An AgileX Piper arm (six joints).
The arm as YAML. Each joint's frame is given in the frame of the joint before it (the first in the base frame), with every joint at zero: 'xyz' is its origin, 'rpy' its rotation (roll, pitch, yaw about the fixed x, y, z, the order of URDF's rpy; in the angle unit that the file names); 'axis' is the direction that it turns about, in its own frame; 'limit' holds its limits. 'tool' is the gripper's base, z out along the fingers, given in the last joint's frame.
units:
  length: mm
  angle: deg
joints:
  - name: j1
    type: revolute
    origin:
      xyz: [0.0, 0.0, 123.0]
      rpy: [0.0, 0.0, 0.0]
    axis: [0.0, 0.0, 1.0]
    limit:
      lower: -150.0
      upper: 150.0
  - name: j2
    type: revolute
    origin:
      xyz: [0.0, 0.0, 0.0]
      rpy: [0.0, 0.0, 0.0]
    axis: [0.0, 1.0, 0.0]
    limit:
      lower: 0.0
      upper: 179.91
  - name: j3
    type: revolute
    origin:
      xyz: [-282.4, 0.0, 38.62]
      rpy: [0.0, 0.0, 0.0]
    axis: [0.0, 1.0, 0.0]
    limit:
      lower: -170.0
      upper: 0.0
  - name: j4
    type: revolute
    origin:
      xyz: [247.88, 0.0, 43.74]
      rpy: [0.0, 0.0, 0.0]
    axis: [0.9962, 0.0, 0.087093]
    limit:
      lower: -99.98
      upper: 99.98
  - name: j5
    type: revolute
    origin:
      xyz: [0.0, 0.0, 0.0]
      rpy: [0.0, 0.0, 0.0]
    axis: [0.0, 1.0, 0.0]
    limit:
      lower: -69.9
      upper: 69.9
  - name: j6
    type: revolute
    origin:
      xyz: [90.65, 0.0, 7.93]
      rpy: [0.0, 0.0, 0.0]
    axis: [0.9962, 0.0, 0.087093]
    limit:
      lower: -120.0
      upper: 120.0
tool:
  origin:
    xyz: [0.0, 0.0, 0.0]
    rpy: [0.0, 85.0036, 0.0]
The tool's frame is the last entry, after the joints.
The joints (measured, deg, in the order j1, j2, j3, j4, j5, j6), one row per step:
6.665 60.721 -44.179 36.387 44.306 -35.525
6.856 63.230 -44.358 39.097 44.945 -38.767
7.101 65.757 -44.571 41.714 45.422 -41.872
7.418 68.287 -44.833 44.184 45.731 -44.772
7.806 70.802 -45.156 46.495 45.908 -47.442
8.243 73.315 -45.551 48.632 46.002 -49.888
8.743 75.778 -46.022 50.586 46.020 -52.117
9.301 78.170 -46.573 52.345 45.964 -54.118
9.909 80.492 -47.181 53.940 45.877 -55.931
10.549 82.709 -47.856 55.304 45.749 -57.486
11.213 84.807 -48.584 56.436 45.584 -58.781
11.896 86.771 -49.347 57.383 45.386 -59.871
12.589 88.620 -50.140 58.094 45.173 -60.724
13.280 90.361 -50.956 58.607 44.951 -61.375
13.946 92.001 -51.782 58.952 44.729 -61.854
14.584 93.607 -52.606 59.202 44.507 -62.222
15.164 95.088 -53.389 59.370 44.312 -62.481
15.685 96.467 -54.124 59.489 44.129 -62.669
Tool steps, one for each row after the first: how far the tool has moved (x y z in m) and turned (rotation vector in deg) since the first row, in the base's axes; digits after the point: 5 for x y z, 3 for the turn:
0.00675 0.00433 -0.00654 0.699 1.534 2.241
0.01358 0.00869 -0.01312 1.468 2.884 4.295
0.02047 0.01308 -0.01971 2.256 4.070 6.134
0.02733 0.01755 -0.02629 3.037 5.128 7.765
0.03419 0.02205 -0.03292 3.778 6.113 9.214
0.04091 0.02666 -0.03944 4.451 6.993 10.520
0.04744 0.03137 -0.04576 5.038 7.766 11.692
0.05370 0.03621 -0.05198 5.549 8.477 12.781
0.05966 0.04108 -0.05793 5.949 9.119 13.757
0.06529 0.04594 -0.06360 6.236 9.706 14.628
0.07054 0.05080 -0.06892 6.428 10.216 15.424
0.07541 0.05562 -0.07399 6.501 10.704 16.157
0.07995 0.06035 -0.07883 6.475 11.169 16.835
0.08420 0.06491 -0.08345 6.373 11.618 17.453
0.08826 0.06935 -0.08818 6.229 12.095 18.011
0.09193 0.07345 -0.09266 6.073 12.562 18.500
0.09528 0.07721 -0.09698 5.911 13.018 18.916

